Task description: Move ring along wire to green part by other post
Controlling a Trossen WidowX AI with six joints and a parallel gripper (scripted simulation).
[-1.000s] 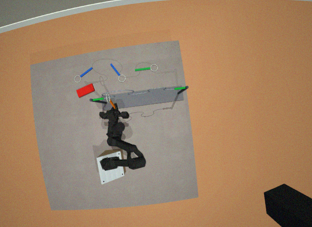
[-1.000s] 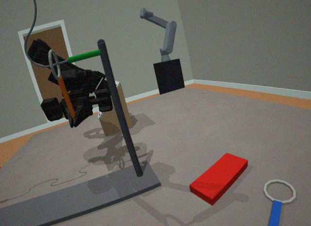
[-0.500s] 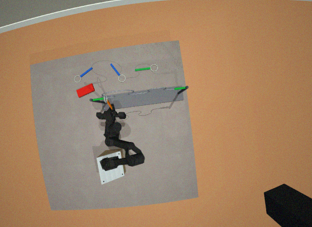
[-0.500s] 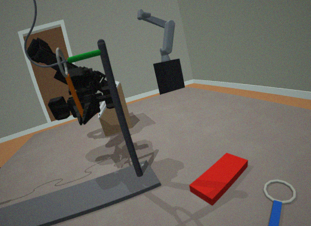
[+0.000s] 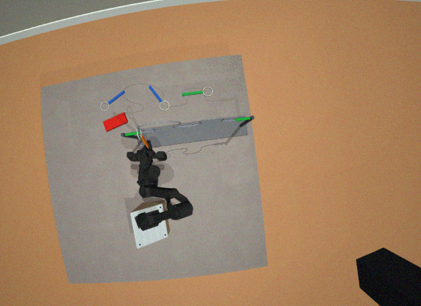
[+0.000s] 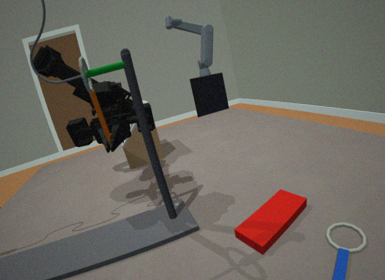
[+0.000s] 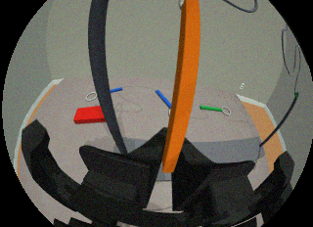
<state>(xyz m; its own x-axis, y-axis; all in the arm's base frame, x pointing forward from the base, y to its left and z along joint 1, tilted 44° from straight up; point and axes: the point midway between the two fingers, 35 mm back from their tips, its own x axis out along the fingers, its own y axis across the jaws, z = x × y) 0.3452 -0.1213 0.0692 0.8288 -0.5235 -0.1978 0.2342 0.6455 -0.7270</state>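
The ring with orange handle is 10 cm above my gripper tip and 1 cm ahead of it. The rest, counted from my gripper tip: green-handled ring 31 cm to the right, 21 cm ahead, 18 cm below; red block 21 cm to the left, 18 cm ahead, 17 cm below.
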